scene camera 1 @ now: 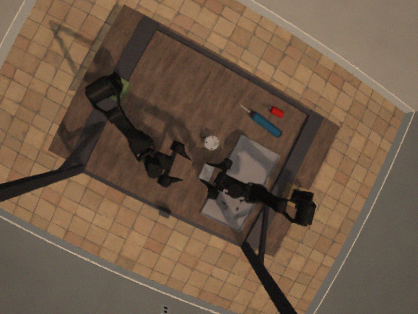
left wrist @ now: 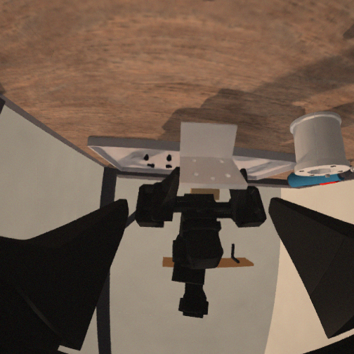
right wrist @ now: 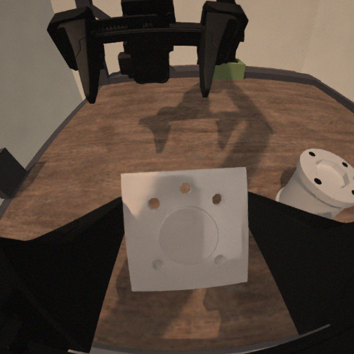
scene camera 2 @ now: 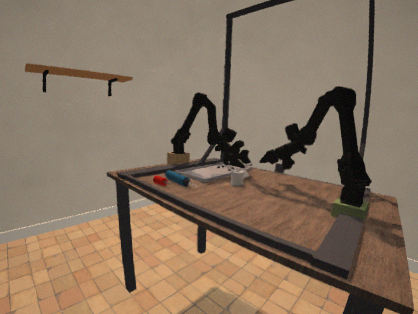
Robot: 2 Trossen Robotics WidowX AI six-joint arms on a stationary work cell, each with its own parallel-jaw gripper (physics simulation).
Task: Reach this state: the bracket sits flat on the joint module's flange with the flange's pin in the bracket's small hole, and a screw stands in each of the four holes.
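Places are measured from the left arm's base along level axes (x ahead, y left, z up), in millimetres.
Where they show: left gripper, between the fingertips: (scene camera 1: pixel 186 170) (scene camera 2: pixel 263 160); right gripper, between the fingertips: (scene camera 1: pixel 203 171) (scene camera 2: pixel 248 166); left arm's base, origin of its link: (scene camera 2: pixel 351 202); right arm's base, origin of its link: (scene camera 2: pixel 178 153).
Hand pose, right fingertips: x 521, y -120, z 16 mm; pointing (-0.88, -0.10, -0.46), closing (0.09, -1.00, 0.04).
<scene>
Each offset is from my right fingertips to the top centre of the thing. "spot": to the spot under its first point.
The light grey L-shaped bracket {dx +5, dy +0, dz +21 mm} (scene camera 1: pixel 207 172) (left wrist: pixel 206 172) (right wrist: pixel 140 240) is held above the table in my right gripper (scene camera 1: pixel 205 173) (left wrist: pixel 212 170) (right wrist: pixel 184 201), which is shut on it; its holed plate shows in the right wrist view. The white joint module {dx -30, dy +127, dz +0 mm} (scene camera 1: pixel 211 142) (scene camera 2: pixel 237 178) (left wrist: pixel 320 145) (right wrist: pixel 310 192) stands upright on the table, its flange with dark holes upward, apart from the bracket. My left gripper (scene camera 1: pixel 186 169) (right wrist: pixel 147 95) is open and empty, facing the bracket with a gap. Several black screws (left wrist: pixel 169 157) lie in the grey tray {dx +197, dy +31, dz -48 mm} (scene camera 1: pixel 255 150) (scene camera 2: pixel 200 173) (left wrist: pixel 125 161).
A blue-handled screwdriver {spot: dx +149, dy +332, dz -24 mm} (scene camera 1: pixel 266 124) (scene camera 2: pixel 176 178) and a red-handled tool {dx +150, dy +414, dz -30 mm} (scene camera 1: pixel 277 112) (scene camera 2: pixel 160 180) lie on the table beyond the tray. The tray lies beneath my right arm. A dark raised border (scene camera 1: pixel 210 52) runs around the table top. A green block {dx -521, dy +120, dz -16 mm} (scene camera 2: pixel 340 207) is under my left arm's base.
</scene>
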